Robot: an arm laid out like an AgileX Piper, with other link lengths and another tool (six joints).
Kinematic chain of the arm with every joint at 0, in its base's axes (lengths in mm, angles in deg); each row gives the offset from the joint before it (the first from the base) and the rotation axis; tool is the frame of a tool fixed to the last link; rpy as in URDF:
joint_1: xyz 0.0 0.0 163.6 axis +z
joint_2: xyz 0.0 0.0 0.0 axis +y
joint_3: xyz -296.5 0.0 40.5 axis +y
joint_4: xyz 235.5 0.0 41.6 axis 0.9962 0 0.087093
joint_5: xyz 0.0 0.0 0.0 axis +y
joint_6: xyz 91.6 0.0 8.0 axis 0.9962 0 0.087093
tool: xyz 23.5 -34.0 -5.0 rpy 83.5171 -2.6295 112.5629
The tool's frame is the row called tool.
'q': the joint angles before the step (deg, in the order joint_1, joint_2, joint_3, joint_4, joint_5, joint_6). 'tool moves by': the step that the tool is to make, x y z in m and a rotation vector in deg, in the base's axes. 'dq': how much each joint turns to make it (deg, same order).
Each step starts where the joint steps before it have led.
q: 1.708, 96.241, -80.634, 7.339, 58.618, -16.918
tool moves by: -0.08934, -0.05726, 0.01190, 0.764, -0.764, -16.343
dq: -11.160, -15.588, 14.891, -1.316, -0.589, 5.782
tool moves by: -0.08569, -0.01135, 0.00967, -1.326, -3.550, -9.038
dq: -6.694, -16.592, 11.490, -1.730, 1.129, 2.932
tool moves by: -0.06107, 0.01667, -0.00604, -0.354, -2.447, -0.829
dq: -0.634, -14.042, 8.499, 0.127, 3.073, 0.479
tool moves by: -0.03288, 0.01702, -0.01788, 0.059, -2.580, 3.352
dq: 3.312, -9.813, 7.167, 0.731, 0.172, 0.000
